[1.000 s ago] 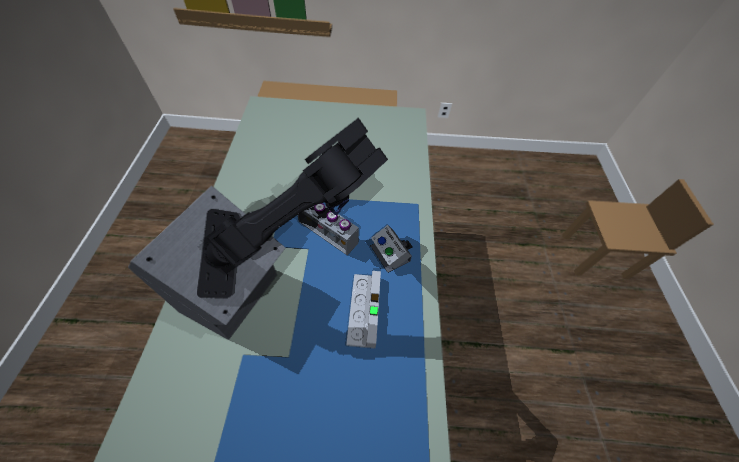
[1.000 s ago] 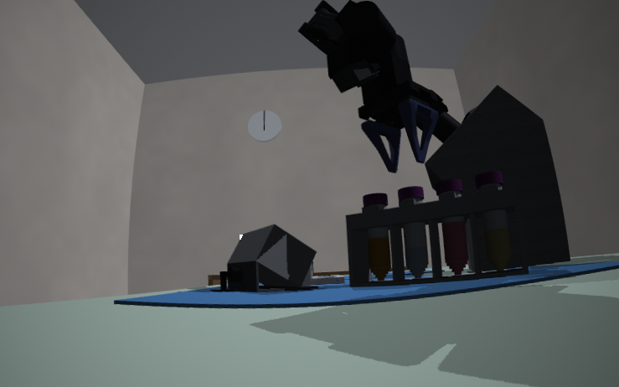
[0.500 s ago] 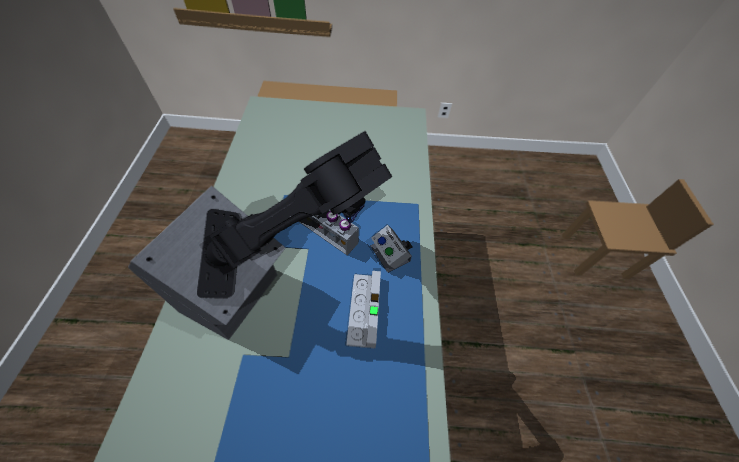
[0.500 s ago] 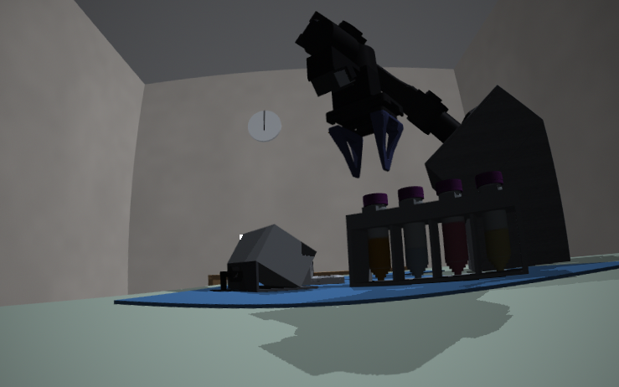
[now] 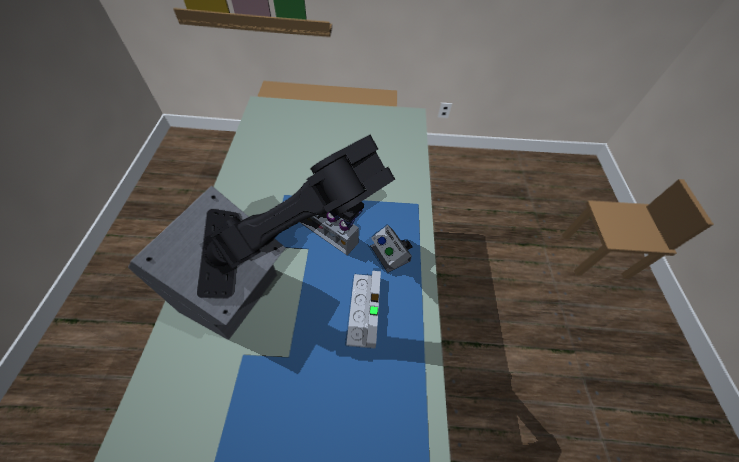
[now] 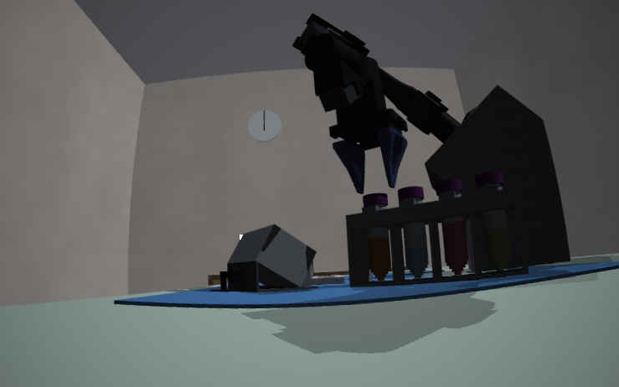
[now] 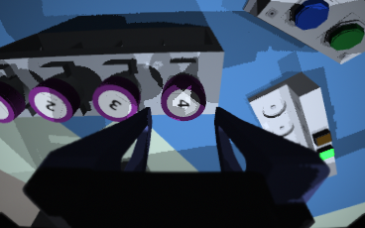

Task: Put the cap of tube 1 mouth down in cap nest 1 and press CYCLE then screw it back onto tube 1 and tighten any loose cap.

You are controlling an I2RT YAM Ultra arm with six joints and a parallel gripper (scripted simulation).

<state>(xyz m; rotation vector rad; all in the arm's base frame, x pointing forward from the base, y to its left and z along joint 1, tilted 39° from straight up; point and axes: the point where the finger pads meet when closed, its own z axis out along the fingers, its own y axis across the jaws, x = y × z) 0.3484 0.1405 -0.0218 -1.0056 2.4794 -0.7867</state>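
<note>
The green ready key is 120 mm ahead of my hand, 90 mm to the right of it and 70 mm below it. From my hand the other things lie so: key desk (130 mm ahead, 70 mm to the right, 80 mm below); threaded neck of tube 1 (90 mm behind, 120 mm to the left, 20 mm below); blue cycle key (110 mm ahead, 50 mm to the right, 70 mm below).
</note>
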